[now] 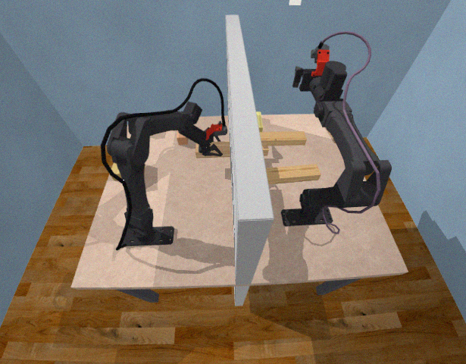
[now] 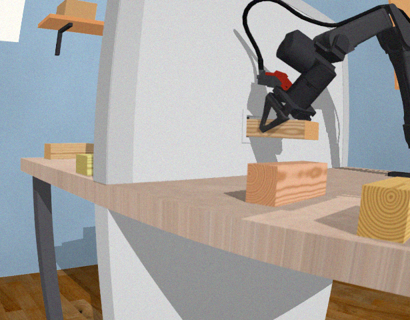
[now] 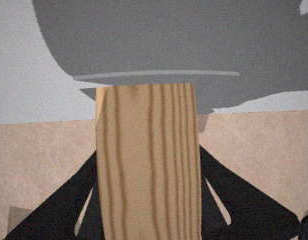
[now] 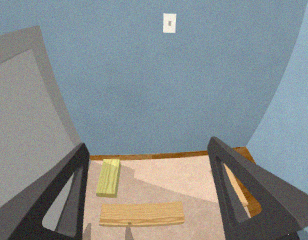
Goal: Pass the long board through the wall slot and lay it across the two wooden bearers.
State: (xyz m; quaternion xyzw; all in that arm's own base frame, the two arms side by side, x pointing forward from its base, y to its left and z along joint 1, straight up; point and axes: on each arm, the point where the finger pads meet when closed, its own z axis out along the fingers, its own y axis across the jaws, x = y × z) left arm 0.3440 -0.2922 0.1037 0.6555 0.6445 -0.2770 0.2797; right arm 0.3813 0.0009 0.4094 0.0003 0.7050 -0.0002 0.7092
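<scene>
Right now the long board is 50 mm to the right of my left hand. The rest, counted from my left hand: orange block 230 mm ahead, 180 mm to the left, 80 mm below; yellow block 320 mm ahead, 360 mm to the left, 80 mm below; yellow-green offcut 260 mm ahead, 220 mm to the right, 80 mm below.
</scene>
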